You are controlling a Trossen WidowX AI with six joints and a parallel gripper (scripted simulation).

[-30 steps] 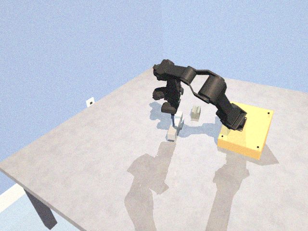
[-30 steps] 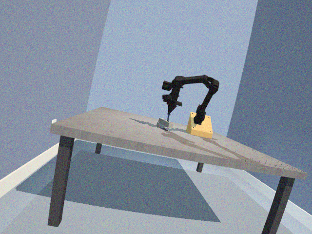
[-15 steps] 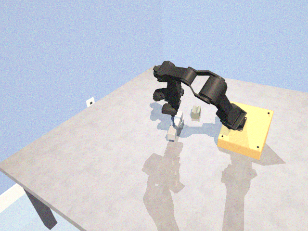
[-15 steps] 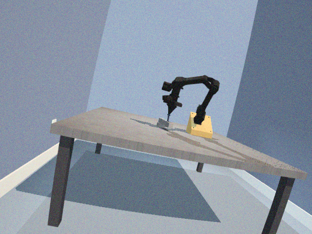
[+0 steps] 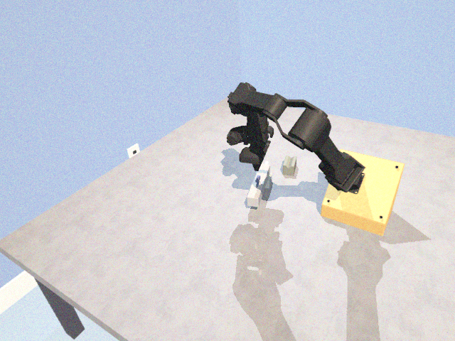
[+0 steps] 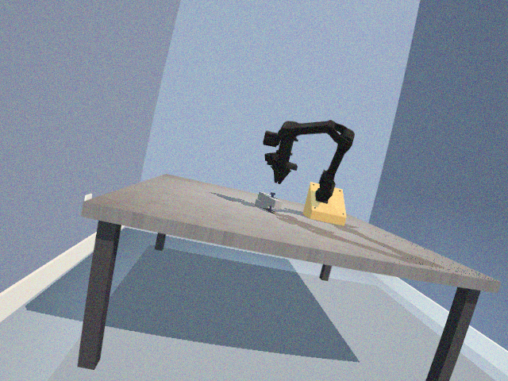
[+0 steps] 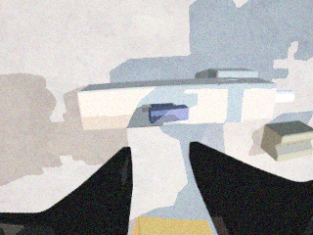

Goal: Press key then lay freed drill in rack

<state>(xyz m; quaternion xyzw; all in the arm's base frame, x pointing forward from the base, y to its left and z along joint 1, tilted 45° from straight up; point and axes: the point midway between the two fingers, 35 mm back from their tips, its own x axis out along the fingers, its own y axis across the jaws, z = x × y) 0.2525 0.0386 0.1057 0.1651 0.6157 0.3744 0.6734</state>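
Right now the drill is 90 mm to the right of my gripper tip, 80 mm below it and 30 mm ahead of it. From my gripper tip the other things lie so: housing: 90 mm below, 30 mm to the right, 10 mm ahead; blue key: 80 mm below, 10 mm to the right, 10 mm ahead.
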